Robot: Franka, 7 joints.
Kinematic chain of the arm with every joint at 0, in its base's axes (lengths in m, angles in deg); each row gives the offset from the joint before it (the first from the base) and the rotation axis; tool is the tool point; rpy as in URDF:
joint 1: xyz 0 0 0.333 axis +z
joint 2: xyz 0 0 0 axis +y
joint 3: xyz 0 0 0.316 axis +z
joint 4: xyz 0.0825 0 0 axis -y
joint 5: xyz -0.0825 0 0.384 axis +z
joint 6: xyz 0 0 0 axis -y
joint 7: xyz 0.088 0 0 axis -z
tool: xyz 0 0 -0.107 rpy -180 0 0
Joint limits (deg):
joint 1: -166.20..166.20
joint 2: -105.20..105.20
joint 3: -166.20..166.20
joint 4: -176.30..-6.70
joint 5: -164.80..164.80
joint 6: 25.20..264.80
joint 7: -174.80..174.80
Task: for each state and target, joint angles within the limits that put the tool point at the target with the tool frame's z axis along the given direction. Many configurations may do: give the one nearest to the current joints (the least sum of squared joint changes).
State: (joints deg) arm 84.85 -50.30 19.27 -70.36 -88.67 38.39 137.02
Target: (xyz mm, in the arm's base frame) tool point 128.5 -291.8 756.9 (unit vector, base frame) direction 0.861 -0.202 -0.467
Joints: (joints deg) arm 99.22 -102.38 6.84 -120.59 -99.37 50.92 137.02
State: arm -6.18 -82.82 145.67 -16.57 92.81 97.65 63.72
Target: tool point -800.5 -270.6 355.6 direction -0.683 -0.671 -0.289
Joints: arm 22.46 -85.85 144.53 -6.84 92.86 150.16 63.72
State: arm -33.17 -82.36 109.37 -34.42 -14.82 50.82 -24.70
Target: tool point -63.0 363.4 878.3 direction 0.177 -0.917 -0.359
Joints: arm -47.51 -53.13 57.65 -40.73 -52.83 31.98 -24.70
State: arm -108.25 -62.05 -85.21 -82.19 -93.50 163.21 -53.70
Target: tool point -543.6 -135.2 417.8 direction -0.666 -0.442 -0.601
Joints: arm -70.06 -56.76 -89.84 -123.74 -93.69 156.27 -53.70
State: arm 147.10 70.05 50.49 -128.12 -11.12 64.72 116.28
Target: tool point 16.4 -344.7 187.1 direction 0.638 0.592 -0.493
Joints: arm 166.20 104.54 76.46 -144.51 -48.74 86.96 116.28
